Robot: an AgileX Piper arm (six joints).
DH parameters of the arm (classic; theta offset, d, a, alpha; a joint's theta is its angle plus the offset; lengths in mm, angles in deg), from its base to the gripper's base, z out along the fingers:
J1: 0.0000 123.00 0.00 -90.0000
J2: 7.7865 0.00 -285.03 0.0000
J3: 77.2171 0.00 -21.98 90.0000
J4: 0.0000 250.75 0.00 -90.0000
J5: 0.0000 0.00 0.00 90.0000
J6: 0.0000 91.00 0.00 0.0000
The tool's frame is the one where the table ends.
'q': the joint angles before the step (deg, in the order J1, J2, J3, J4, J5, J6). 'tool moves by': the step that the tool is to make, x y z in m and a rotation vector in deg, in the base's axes. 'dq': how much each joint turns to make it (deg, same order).
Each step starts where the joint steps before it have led.
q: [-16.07 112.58 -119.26 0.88 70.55 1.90]
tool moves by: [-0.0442 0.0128 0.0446 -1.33 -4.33 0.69]
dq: [-0.07 -10.11 5.49 0.38 0.10 -0.80]
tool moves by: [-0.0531 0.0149 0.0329 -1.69 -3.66 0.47]
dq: [-0.03 -11.18 7.47 -0.18 -0.26 -0.71]
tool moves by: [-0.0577 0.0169 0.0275 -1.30 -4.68 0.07]
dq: [0.01 -11.29 6.42 0.09 0.01 -0.04]
